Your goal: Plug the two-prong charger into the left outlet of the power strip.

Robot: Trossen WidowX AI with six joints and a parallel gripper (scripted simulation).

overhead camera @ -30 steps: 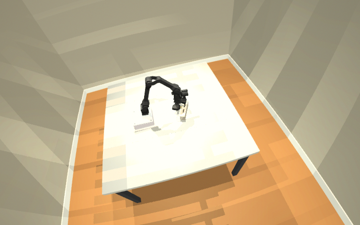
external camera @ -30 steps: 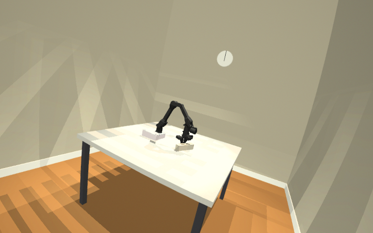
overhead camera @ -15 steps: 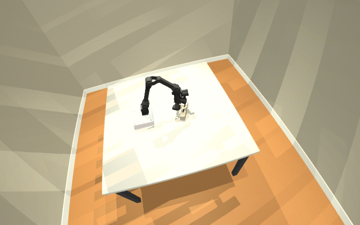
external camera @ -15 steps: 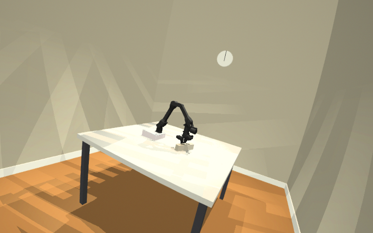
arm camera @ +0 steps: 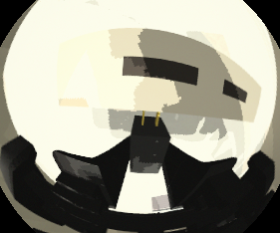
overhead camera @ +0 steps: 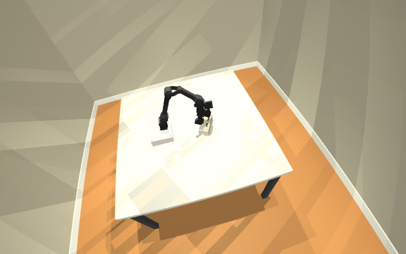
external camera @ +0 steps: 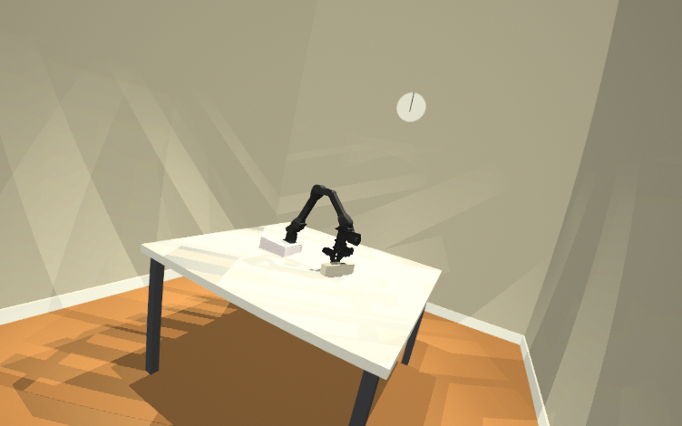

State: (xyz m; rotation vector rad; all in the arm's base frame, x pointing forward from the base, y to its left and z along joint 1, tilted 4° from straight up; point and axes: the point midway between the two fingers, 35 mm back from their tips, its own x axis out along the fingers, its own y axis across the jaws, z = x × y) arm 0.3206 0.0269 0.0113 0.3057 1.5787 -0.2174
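My gripper tip is 20 mm short of the dark two-prong charger, 10 mm to the left of it and 10 mm below it.
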